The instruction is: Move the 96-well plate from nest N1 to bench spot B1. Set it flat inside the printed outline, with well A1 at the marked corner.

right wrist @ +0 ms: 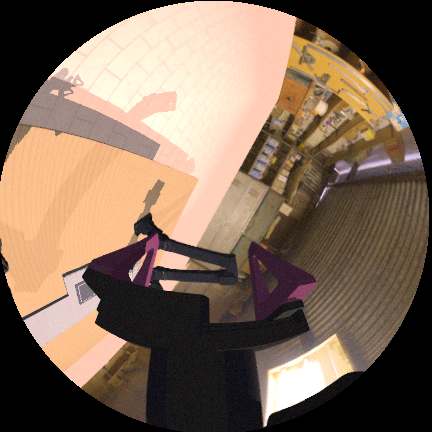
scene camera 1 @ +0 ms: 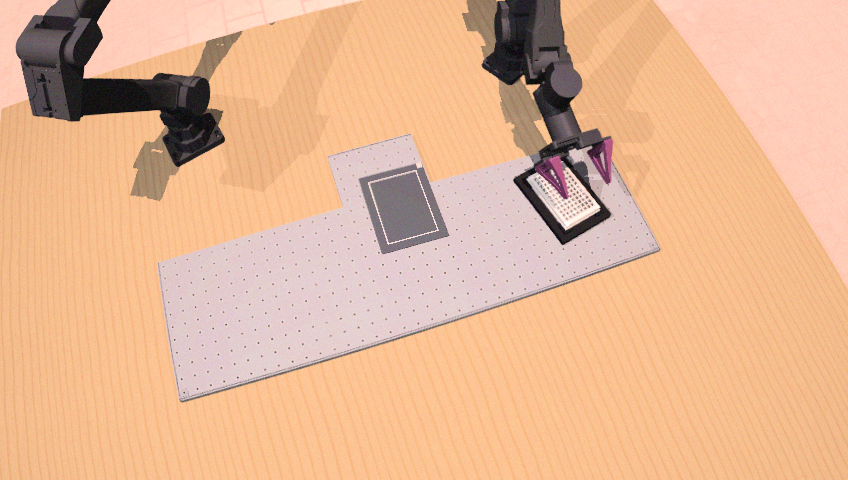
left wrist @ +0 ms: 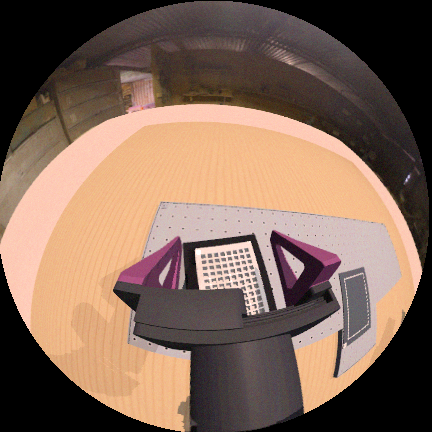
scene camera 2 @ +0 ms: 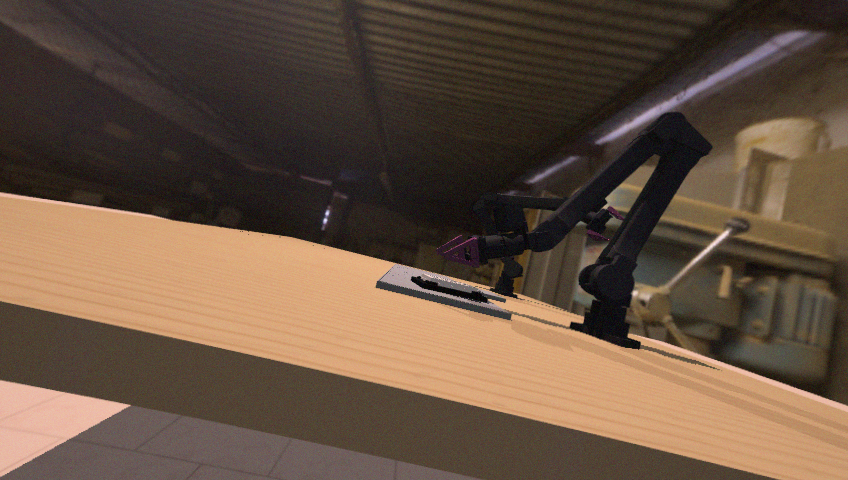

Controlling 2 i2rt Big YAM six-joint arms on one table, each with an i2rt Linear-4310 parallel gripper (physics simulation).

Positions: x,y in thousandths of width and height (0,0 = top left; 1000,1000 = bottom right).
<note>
My left gripper (scene camera 1: 694,397) is open and holds nothing. Also in view: a white well plate (scene camera 1: 685,428). My right gripper (right wrist: 473,561) is open and holds nothing. Also in view: a dark B1 pad with white outline (scene camera 1: 477,443) and a black nest (scene camera 1: 666,493).
The white well plate shows as well in the left wrist view (left wrist: 541,615). My left gripper also shows in the left wrist view (left wrist: 524,552). The dark B1 pad with white outline is seen too in the left wrist view (left wrist: 823,691).
</note>
